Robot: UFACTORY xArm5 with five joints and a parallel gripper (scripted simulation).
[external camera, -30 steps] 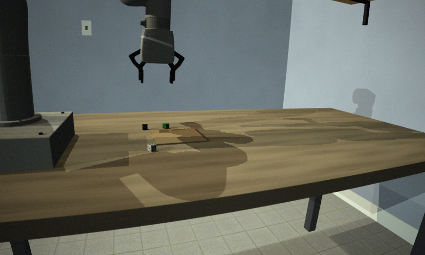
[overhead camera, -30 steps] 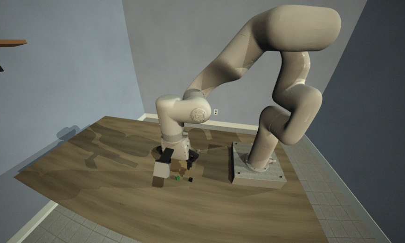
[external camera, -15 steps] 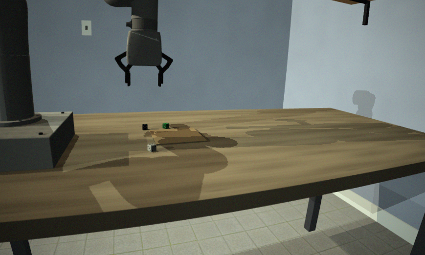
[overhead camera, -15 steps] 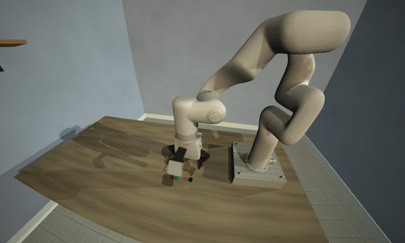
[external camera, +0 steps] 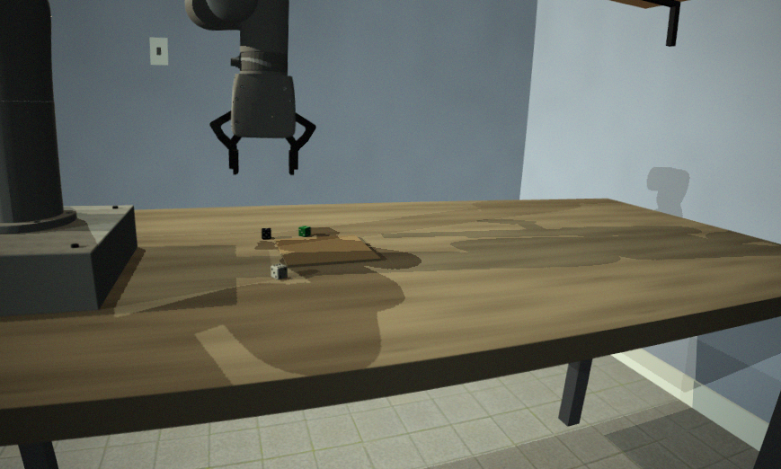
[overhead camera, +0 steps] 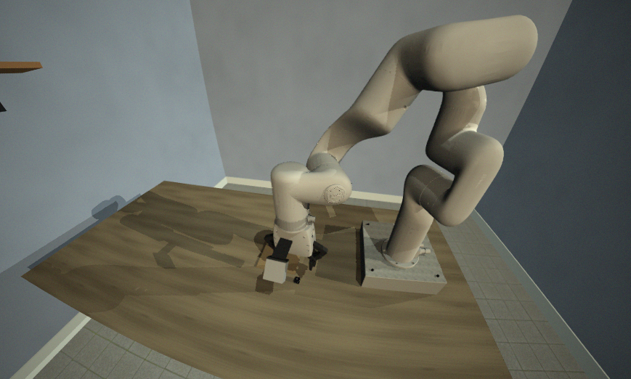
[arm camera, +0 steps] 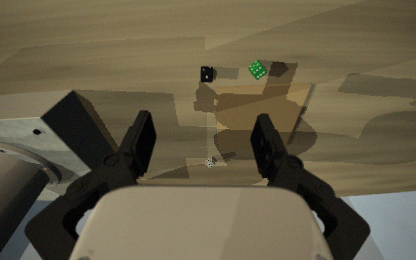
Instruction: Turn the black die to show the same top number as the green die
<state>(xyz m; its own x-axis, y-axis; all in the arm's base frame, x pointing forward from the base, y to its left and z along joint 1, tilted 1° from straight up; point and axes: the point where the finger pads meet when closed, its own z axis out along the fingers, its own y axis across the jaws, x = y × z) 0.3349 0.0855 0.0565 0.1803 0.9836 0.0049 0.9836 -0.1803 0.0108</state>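
Right now my hand is 110 mm above the black die. Round my hand: green die 70 mm ahead, 110 mm below; white die 20 mm behind, 200 mm to the right, 110 mm below; tan mat 80 mm ahead, 100 mm to the right, 120 mm below.
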